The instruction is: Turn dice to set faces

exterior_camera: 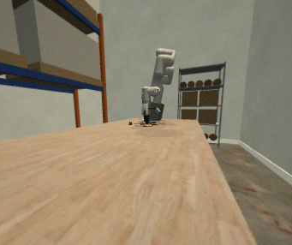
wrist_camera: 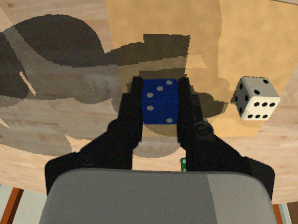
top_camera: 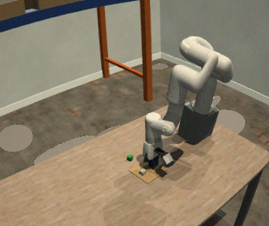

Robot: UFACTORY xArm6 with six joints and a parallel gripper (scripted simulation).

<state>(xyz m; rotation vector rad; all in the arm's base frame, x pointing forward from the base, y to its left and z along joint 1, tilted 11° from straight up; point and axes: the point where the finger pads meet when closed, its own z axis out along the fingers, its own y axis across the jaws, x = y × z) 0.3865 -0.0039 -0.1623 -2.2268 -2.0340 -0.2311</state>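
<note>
Right now my hand is 1 cm above the blue die. The rest, counted from my hand: green die: 3 cm ahead, 14 cm to the right, 2 cm below; then tan mat: 4 cm ahead, 3 cm below; then white die: 8 cm ahead, 1 cm to the right, 1 cm below.
</note>
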